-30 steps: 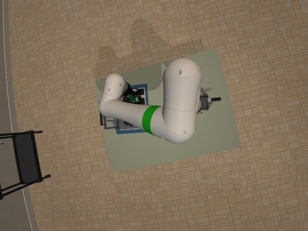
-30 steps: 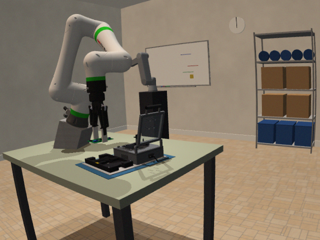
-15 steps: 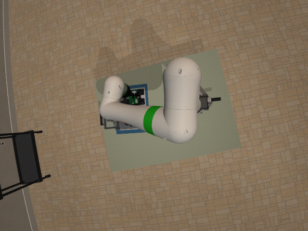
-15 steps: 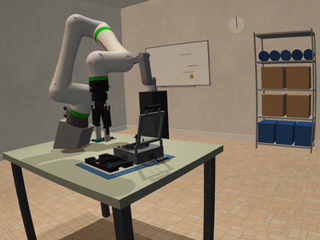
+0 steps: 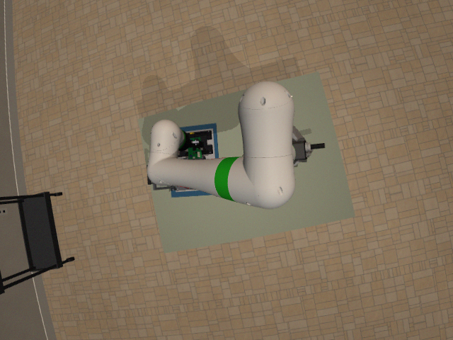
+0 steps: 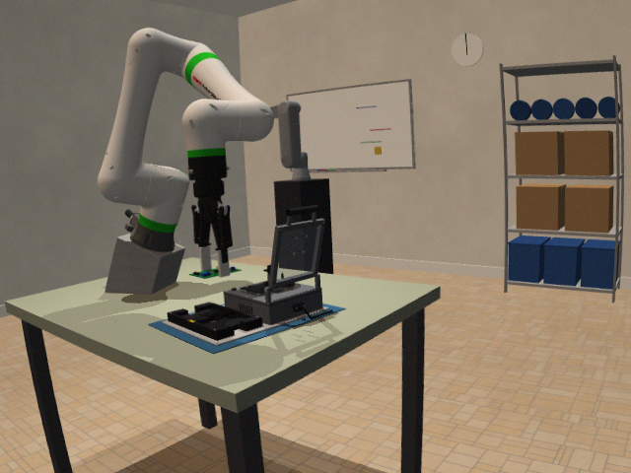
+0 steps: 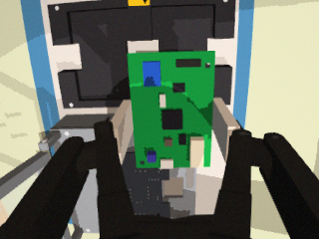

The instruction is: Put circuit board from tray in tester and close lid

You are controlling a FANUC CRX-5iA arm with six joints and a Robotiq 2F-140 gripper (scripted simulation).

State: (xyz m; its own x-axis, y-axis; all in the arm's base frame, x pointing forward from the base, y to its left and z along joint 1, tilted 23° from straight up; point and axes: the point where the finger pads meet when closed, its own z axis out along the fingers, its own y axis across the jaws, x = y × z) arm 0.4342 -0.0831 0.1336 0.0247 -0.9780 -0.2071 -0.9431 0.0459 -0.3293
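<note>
Now: the lid 170 mm ahead of my hand, 130 mm to the left of it and 40 mm above it. Round my hand: green circuit board: 20 mm below.
</note>
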